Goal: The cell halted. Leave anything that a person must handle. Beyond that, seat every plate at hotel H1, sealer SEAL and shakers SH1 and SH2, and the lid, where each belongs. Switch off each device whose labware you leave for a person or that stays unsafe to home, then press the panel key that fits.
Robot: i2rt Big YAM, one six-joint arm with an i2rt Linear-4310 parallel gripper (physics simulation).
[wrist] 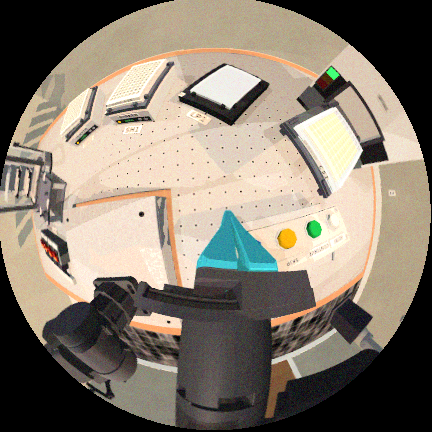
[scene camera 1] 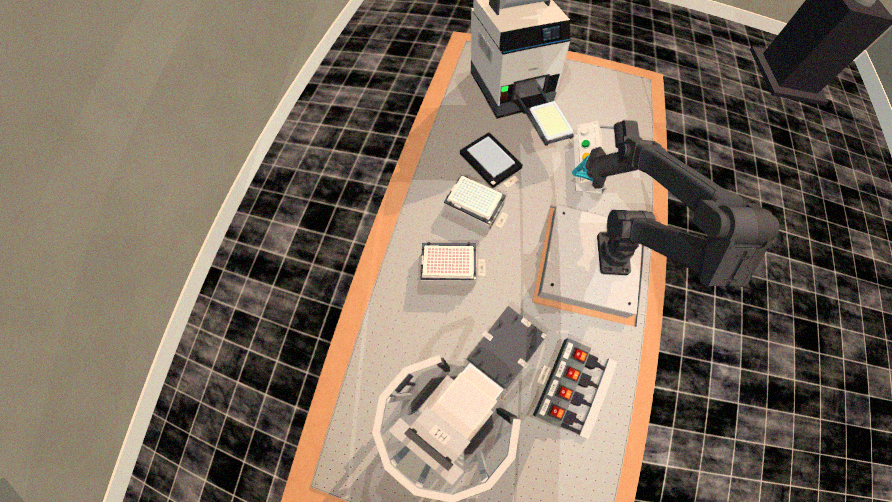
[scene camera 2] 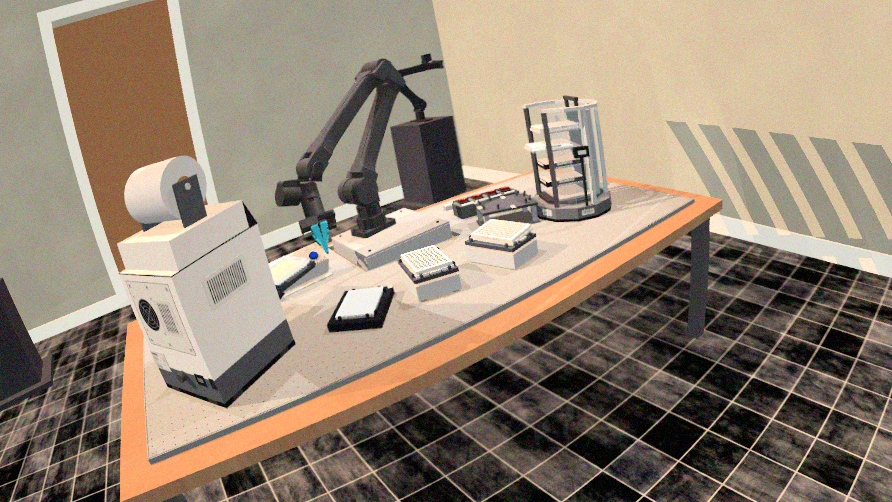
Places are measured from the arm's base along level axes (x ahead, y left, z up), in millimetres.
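Pixels of known places: gripper, fingertip midpoint: (wrist: 226,214) (scene camera 1: 572,173) (scene camera 2: 327,253); arm's base, origin of the base link: (wrist: 121,294) (scene camera 1: 612,254) (scene camera 2: 373,229).
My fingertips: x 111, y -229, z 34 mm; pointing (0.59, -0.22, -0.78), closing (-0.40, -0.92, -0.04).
Ahead of a thing's pixels: the offset from my fingertips to its top centre. "spot": to the spot under its first point.
My gripper (scene camera 1: 574,172) (scene camera 2: 326,251) (wrist: 226,214) is shut and empty, its teal fingertips low over the blue-key end of the key panel {spot: dx -57, dy +15, dz -38 mm} (scene camera 1: 588,186). The amber key {spot: dx -49, dy -69, dz -2 mm} (wrist: 287,238), green key {dx -54, dy -120, dz +2 mm} (scene camera 1: 585,143) (wrist: 314,229) and white key {spot: dx -54, dy -169, dz -2 mm} (wrist: 334,220) show; the blue key {spot: dx -43, dy -23, dz -5 mm} (scene camera 2: 313,255) is mostly hidden in the wrist view. A yellow-welled plate {dx +61, dy -168, dz +44 mm} (scene camera 1: 551,121) (wrist: 330,150) is on the sealer's extended carrier. A white-welled plate {dx +280, dy +93, dz -3 mm} (scene camera 1: 475,197) (scene camera 2: 427,260) sits on SH1, a red-welled plate {dx +338, dy +287, dz +6 mm} (scene camera 1: 448,260) on SH2. A white flat piece {dx +237, dy -75, dz -44 mm} (scene camera 1: 491,156) (scene camera 2: 360,302) lies in the black nest LP1. Hotel H1 {spot: dx +310, dy +673, dz +236 mm} (scene camera 1: 440,430) holds stacked items; details are unclear.
The sealer {dx +169, dy -407, dz +384 mm} (scene camera 1: 521,56) (scene camera 2: 205,299) shows a green light {spot: dx +205, dy -256, dz +61 mm} (scene camera 1: 504,89) (wrist: 333,73). A bank of red rocker switches {spot: dx +15, dy +551, dz -22 mm} (scene camera 1: 572,373) stands beside the dark platform {dx +179, dy +492, dz +4 mm} (scene camera 1: 514,340) in front of the hotel. The arm's raised base plate (scene camera 1: 574,280) lies between panel and switches.
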